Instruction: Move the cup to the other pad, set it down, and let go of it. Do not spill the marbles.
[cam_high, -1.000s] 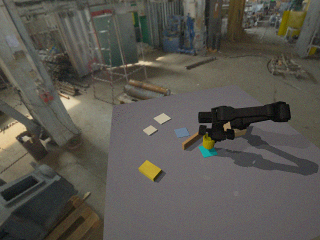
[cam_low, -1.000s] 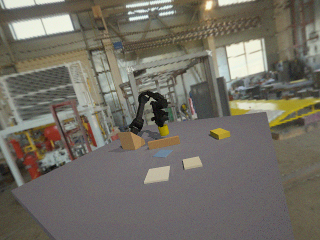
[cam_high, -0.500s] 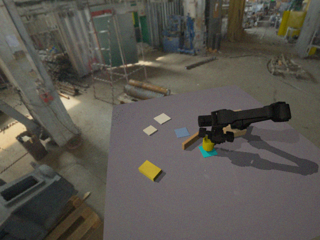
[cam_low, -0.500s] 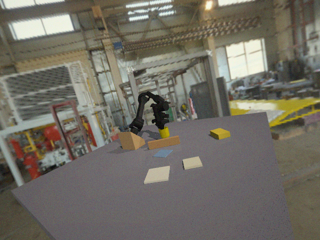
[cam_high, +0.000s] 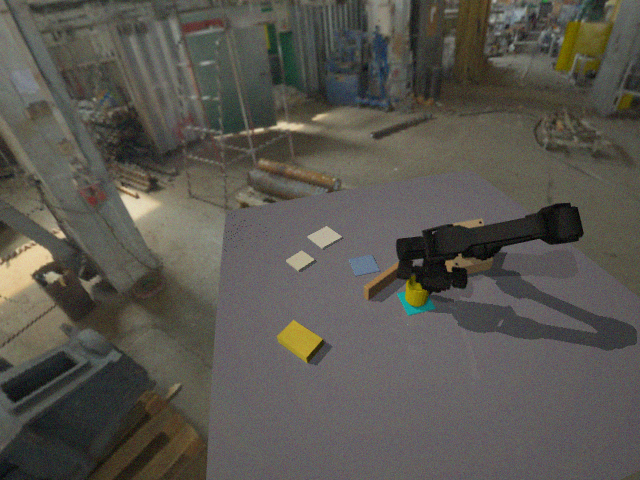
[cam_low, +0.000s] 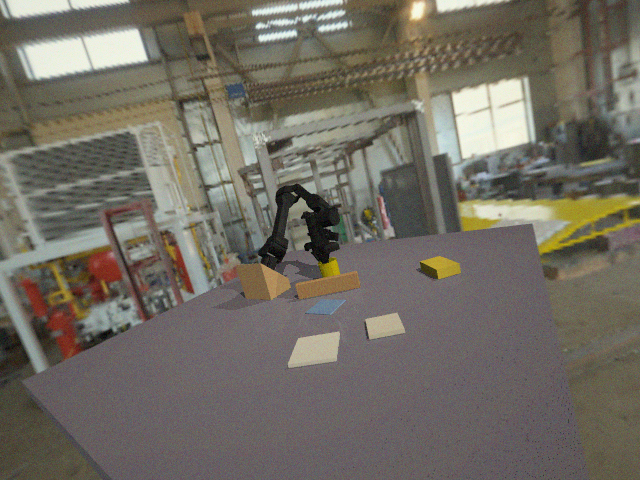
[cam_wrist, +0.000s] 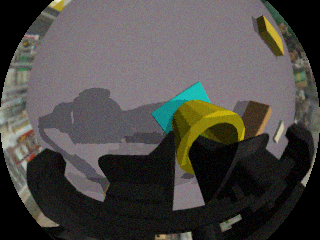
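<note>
Now: gripper tip 50 mm above the cyan pad, 20 mm short of it and 10 mm to the left of it. The rest, counted from my gripper tip: yellow cup: 20 mm ahead, 10 mm to the right; then wooden bar: 110 mm to the right, 90 mm ahead, 30 mm below.
</note>
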